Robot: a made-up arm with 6 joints.
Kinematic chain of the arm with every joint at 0, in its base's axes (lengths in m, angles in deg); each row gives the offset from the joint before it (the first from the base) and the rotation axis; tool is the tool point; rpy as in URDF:
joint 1: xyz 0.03 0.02 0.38 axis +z
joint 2: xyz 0 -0.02 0 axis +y
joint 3: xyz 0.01 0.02 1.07 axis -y
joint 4: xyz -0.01 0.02 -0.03 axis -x
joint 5: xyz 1.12 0 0.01 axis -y
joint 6: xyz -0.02 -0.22 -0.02 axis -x
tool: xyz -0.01 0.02 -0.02 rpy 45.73 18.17 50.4
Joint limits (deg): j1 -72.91..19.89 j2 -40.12..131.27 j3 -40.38..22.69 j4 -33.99..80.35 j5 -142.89..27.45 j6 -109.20..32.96
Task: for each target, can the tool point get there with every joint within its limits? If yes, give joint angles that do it. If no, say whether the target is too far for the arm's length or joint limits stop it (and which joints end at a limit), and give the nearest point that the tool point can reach.
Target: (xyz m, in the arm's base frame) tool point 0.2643 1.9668 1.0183
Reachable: no: joint limits stop it (at a limit: joint 1, joint 3, joint 4, joint 5) | nearest point 0.8491 0.3688 1.0228 | short by 1.702 m
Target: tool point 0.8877 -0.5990 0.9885
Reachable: yes | joints -26.48 2.85 -24.81 31.77 2.48 10.44
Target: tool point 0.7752 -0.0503 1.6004
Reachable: yes | joints 3.05 -18.44 -13.66 52.58 5.62 -37.33
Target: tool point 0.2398 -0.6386 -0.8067
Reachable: yes | joints -60.60 99.09 -15.61 36.66 -15.14 -27.62
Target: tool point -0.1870 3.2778 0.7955
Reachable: no: too far | nearest point 0.9500 0.4052 0.8377 | short by 3.090 m
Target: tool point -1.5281 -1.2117 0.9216
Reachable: no: joint limits stop it (at a limit: joint 1, joint 5, joint 6) | nearest point 0.0464 -0.7276 0.9216 | short by 1.647 m
